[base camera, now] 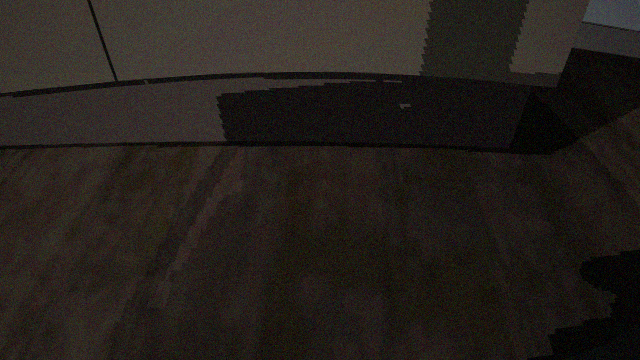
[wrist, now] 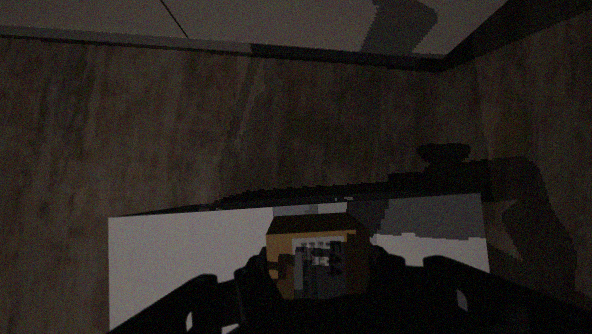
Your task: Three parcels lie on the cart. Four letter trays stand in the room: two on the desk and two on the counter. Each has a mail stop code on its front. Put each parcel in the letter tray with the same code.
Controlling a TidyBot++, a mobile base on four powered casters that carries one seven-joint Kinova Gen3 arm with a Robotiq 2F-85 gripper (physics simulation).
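Frame: origin at the arm's base, x left, y ahead, z down, level; millimetres.
Seen in the pictures: gripper, between the fingertips: (wrist: pixel 315 258).
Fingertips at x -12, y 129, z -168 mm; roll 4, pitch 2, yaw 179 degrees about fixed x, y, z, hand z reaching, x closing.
Note:
A point is followed by its place in that frame.
My gripper (wrist: pixel 315 258) {y 129, x -12, z -168 mm} is shut on an orange-brown box parcel (wrist: pixel 281 245) {y 146, x 7, z -205 mm}, at the lower middle of the wrist view. The parcel has a white label on its upper face; the code is broken up by shadow and seems to read F44. The parcel is held above a flat white surface (wrist: pixel 175 250), which looks like the top of my own base. The gripper does not show in the base camera view. The cart, the other parcels and the letter trays do not show in either view.
A pale cabinet front (base camera: pixel 260 35) {y 510, x 18, z 195 mm} (wrist: pixel 280 20) {y 508, x 6, z 152 mm} with a thin vertical seam runs across the top of both views, with a recessed base strip (base camera: pixel 100 115) {y 615, x 323, z 335 mm} below it. Its corner is at the right. Brown wood floor (base camera: pixel 320 240) {y 367, x -33, z 397 mm} (wrist: pixel 165 125) {y 379, x 360, z 397 mm} lies before it, with dark shadows at the right.

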